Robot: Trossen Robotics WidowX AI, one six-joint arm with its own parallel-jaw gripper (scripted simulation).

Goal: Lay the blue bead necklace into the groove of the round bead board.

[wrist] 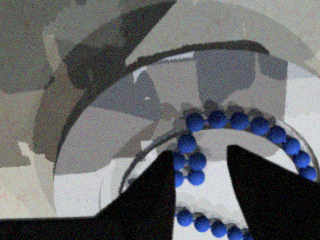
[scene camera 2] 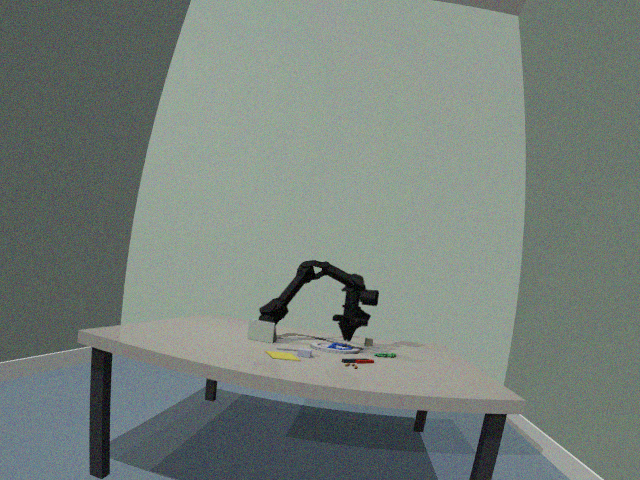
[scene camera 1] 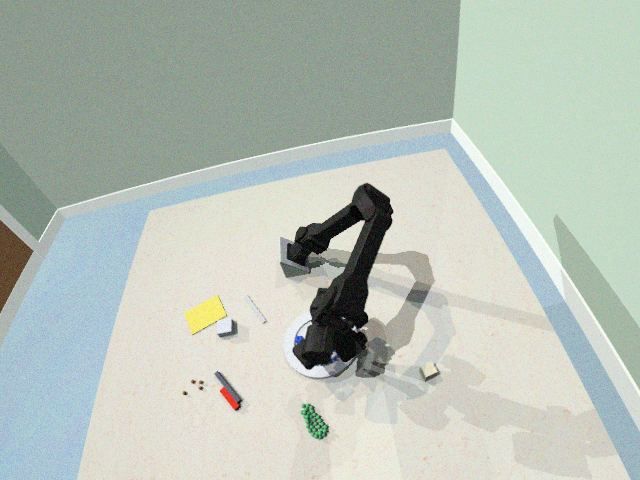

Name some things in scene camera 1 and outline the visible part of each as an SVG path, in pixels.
My gripper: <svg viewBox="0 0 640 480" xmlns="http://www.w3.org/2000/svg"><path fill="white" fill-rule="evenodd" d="M303 339L293 347L292 352L303 366L310 370L317 364L308 362L302 357ZM361 331L356 333L350 329L346 335L342 333L335 335L333 349L335 349L341 361L347 362L367 348L365 343L368 340ZM364 311L355 324L357 329L360 329L368 322L368 315Z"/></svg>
A yellow card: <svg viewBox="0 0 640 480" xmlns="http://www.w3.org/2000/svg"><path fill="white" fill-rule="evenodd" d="M218 294L203 302L203 304L199 304L185 312L192 335L227 316Z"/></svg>
